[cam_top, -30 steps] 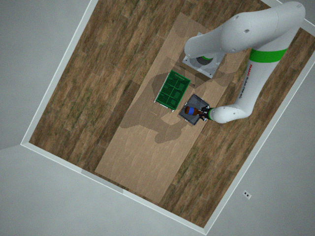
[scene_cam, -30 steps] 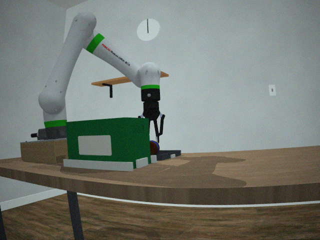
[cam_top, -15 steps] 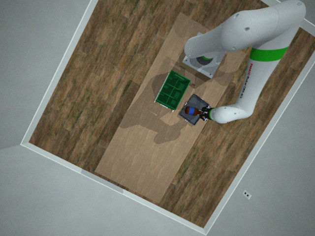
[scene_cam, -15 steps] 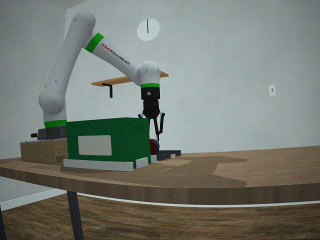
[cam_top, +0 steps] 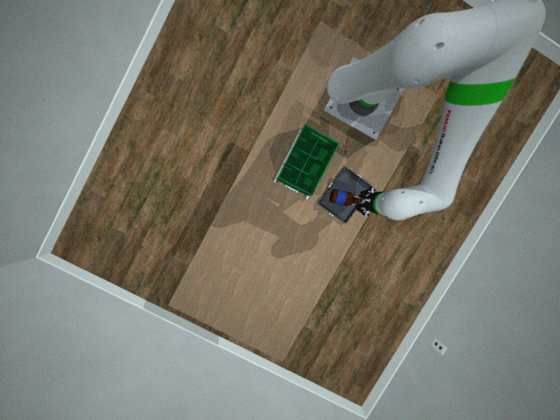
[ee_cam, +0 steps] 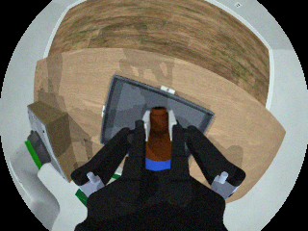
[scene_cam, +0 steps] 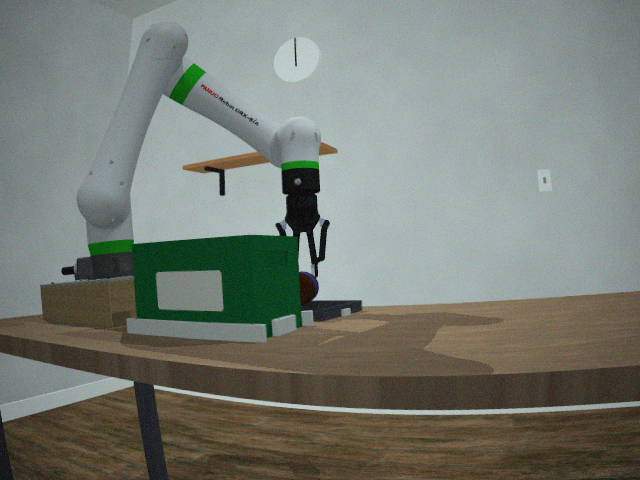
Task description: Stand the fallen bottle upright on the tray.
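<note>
Right now my hand is 1 cm short of the bottle, 5 cm to the left of it and 2 cm above it. Round my hand: green crate 8 cm behind, 32 cm to the right; then tray 1 cm behind, 5 cm to the right, 7 cm below.
</note>
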